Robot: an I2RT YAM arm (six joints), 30 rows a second.
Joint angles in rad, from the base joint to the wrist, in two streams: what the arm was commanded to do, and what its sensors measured. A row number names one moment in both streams.
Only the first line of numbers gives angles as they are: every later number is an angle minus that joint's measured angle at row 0.
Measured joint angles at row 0:
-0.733 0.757 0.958 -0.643 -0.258 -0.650
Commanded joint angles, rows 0 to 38:
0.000 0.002 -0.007 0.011 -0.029 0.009
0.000 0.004 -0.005 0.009 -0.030 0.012
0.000 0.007 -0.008 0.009 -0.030 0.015
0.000 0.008 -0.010 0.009 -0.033 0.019
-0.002 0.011 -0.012 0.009 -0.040 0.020
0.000 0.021 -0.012 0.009 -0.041 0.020
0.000 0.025 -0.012 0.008 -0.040 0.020
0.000 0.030 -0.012 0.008 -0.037 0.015
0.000 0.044 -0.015 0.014 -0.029 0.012
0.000 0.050 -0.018 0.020 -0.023 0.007
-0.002 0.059 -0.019 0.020 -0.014 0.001
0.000 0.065 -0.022 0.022 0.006 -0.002
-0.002 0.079 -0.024 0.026 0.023 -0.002
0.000 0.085 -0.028 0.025 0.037 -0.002
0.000 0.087 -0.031 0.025 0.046 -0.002
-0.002 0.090 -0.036 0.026 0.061 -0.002
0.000 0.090 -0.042 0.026 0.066 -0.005
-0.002 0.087 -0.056 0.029 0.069 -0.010
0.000 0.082 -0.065 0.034 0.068 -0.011
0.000 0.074 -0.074 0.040 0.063 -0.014
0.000 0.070 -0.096 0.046 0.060 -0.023
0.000 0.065 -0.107 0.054 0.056 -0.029
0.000 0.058 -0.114 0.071 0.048 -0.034
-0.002 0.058 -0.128 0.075 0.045 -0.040
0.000 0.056 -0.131 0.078 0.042 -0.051
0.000 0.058 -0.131 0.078 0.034 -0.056
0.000 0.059 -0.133 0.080 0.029 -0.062
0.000 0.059 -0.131 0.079 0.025 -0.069
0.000 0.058 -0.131 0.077 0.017 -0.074
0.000 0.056 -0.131 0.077 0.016 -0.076
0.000 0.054 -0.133 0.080 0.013 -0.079
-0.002 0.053 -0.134 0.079 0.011 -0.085
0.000 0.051 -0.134 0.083 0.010 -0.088
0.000 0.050 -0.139 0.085 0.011 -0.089
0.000 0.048 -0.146 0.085 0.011 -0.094
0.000 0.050 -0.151 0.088 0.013 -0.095
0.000 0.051 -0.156 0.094 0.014 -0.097
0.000 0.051 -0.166 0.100 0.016 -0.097
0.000 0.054 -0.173 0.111 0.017 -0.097
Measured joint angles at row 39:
0.000 0.061 -0.152 0.053 0.038 -0.081
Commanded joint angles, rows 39 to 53:
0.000 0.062 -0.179 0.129 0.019 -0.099
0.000 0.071 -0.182 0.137 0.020 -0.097
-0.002 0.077 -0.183 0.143 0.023 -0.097
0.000 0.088 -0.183 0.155 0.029 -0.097
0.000 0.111 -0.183 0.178 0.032 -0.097
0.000 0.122 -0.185 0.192 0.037 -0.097
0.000 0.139 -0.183 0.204 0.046 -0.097
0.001 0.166 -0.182 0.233 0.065 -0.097
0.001 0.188 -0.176 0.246 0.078 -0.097
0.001 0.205 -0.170 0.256 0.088 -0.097
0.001 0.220 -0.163 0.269 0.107 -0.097
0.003 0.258 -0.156 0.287 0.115 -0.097
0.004 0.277 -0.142 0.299 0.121 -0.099
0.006 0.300 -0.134 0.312 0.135 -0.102
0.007 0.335 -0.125 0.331 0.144 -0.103
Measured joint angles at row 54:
0.002 0.282 -0.173 0.219 0.103 -0.088
